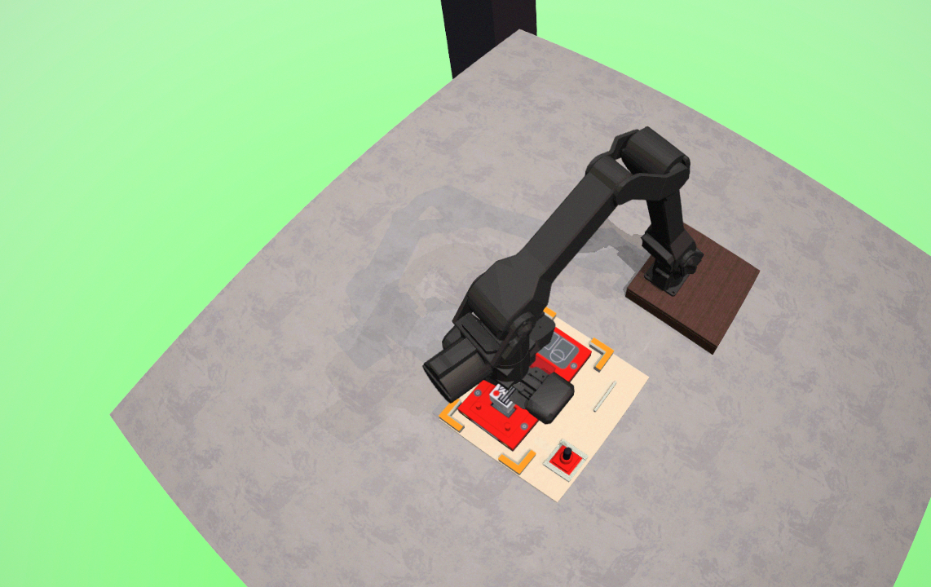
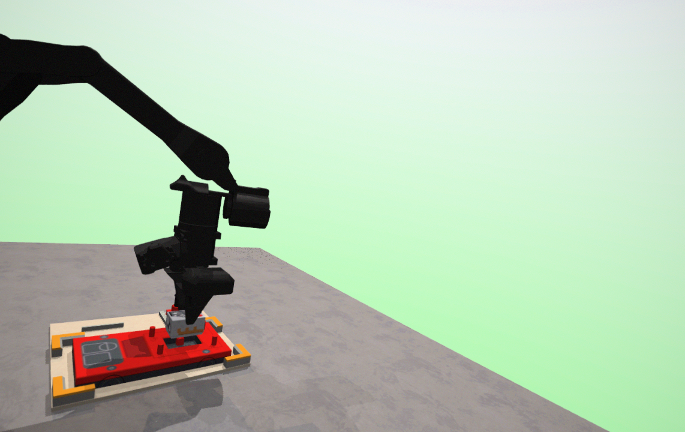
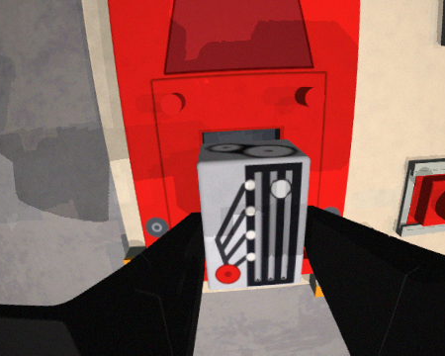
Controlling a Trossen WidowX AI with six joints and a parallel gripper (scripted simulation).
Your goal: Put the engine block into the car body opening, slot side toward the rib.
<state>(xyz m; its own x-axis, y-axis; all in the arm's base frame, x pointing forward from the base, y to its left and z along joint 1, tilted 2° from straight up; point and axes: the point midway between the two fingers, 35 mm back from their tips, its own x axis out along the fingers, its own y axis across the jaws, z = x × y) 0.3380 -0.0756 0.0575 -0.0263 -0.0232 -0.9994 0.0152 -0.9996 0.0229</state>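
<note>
The engine block is 10 mm below my gripper tip. From my gripper tip the other things lie so: beige board 30 mm behind, 30 mm to the left, 50 mm below.
</note>
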